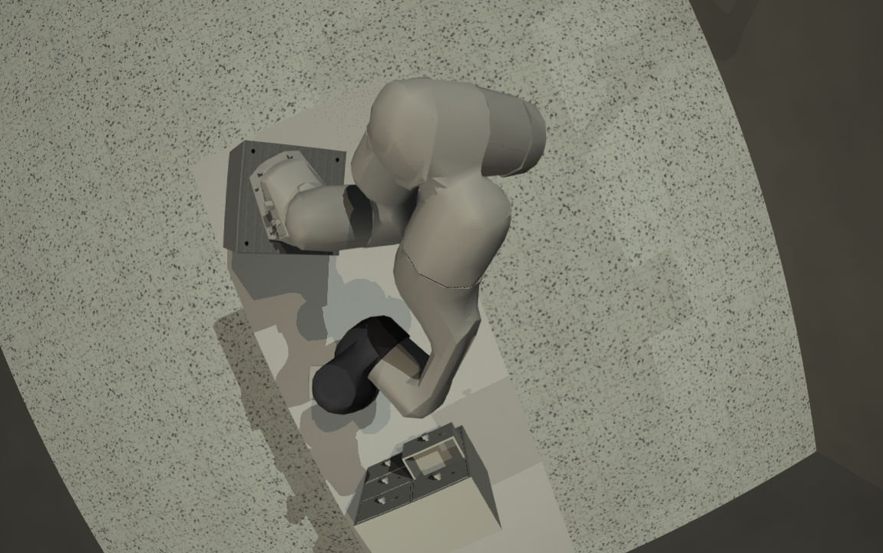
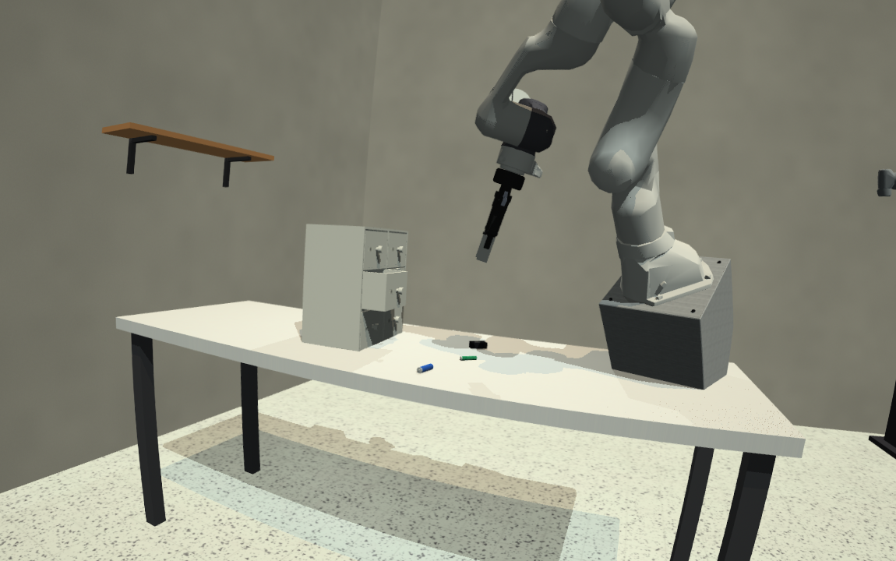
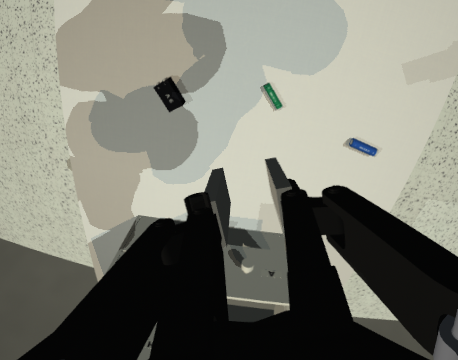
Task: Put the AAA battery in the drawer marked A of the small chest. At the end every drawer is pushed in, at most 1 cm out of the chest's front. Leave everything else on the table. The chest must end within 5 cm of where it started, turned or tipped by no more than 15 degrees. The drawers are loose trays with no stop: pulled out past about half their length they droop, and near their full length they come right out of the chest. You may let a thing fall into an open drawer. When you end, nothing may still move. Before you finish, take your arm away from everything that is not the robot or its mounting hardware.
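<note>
Now: the thin green battery 28 cm below my hand, 2 cm to the left of it and 2 cm ahead of it. Also, from my hand: thicker blue battery (28 cm below, 18 cm to the left, 8 cm ahead); then small black block (28 cm below, 14 cm to the right, 2 cm ahead).
</note>
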